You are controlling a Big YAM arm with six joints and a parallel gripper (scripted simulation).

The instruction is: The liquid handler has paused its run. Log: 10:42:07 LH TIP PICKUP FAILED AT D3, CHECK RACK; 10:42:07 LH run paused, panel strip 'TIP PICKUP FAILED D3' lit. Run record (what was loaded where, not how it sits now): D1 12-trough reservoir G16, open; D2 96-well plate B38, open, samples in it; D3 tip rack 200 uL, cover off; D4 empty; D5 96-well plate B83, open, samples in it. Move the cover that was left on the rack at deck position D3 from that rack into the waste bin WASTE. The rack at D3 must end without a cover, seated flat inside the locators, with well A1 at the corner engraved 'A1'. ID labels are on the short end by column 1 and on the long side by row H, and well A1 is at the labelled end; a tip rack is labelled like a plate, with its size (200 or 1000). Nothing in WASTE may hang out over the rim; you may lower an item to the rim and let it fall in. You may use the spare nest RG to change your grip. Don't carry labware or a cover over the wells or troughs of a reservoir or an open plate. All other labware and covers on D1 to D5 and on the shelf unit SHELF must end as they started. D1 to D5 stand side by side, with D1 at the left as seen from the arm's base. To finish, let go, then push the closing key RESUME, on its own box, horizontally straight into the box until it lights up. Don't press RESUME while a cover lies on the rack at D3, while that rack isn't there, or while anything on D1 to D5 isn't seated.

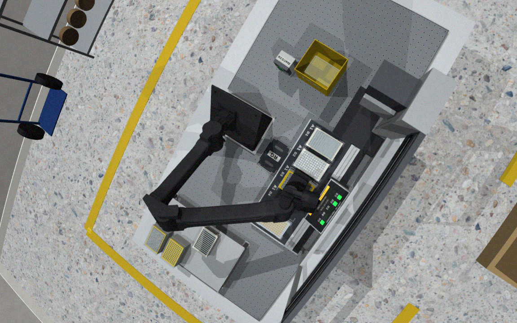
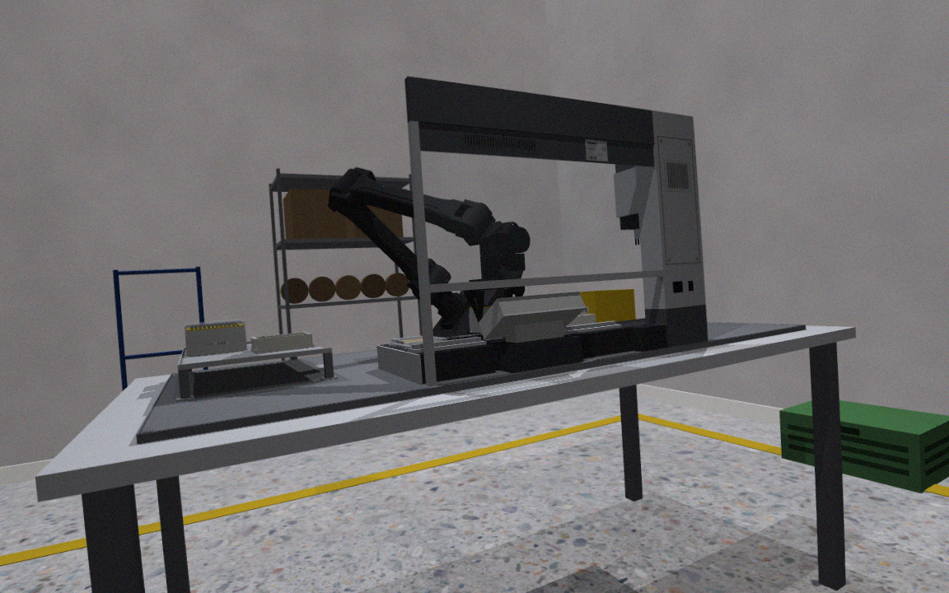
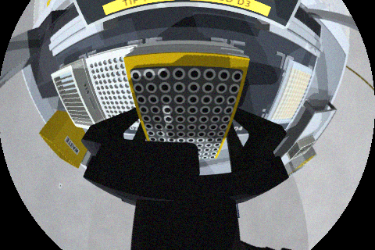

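Now: hand 1 cm to the left of the tip rack and 1 cm below it. Round my hand: plate: 1 cm ahead, 10 cm to the left, 4 cm below; then frame bar: 19 cm ahead, 4 cm to the left, 8 cm above; then frame post: 18 cm ahead, 26 cm to the right, 14 cm above.
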